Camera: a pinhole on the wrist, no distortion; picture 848 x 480 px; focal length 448.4 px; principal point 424.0 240.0 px. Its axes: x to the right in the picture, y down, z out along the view. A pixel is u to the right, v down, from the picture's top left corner.
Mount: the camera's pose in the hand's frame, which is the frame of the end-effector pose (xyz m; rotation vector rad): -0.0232 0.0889 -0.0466 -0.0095 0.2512 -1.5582
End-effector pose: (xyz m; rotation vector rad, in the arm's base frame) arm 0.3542 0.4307 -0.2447 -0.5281 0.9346 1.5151
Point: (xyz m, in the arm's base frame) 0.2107 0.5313 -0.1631
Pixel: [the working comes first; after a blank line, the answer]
In the camera's frame: -0.0967 0.0220 0.1394

112.8 310.6
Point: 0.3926 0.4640 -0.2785
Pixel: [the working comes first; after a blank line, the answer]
In the camera's frame: 0.1218 0.0494 0.0901

outside the picture
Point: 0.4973 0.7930 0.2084
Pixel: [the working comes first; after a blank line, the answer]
In the camera's frame: 0.0014 -0.2408 0.5976

425.1 59.3
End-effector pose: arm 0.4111 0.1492 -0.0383 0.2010 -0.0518 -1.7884
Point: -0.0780 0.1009 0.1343
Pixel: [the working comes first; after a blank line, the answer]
In the camera's frame: 0.4709 0.0944 0.3980

outside the picture
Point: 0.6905 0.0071 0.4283
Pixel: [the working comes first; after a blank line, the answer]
In the camera's frame: -0.3486 -0.0215 0.4241

55.4 217.3
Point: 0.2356 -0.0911 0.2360
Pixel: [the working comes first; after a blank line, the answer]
In the camera's frame: 0.1046 0.1980 0.4223

535.0 450.2
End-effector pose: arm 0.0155 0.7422 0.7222 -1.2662 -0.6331 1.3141
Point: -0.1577 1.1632 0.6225
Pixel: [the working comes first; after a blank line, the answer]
In the camera's frame: -0.0253 0.3469 0.3708

outside the picture
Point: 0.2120 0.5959 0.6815
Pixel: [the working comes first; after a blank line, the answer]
In the camera's frame: 0.1175 -0.0253 -0.1797

behind the camera
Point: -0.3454 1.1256 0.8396
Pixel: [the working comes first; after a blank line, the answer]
In the camera's frame: 0.0667 0.1686 0.5793

475.6 370.5
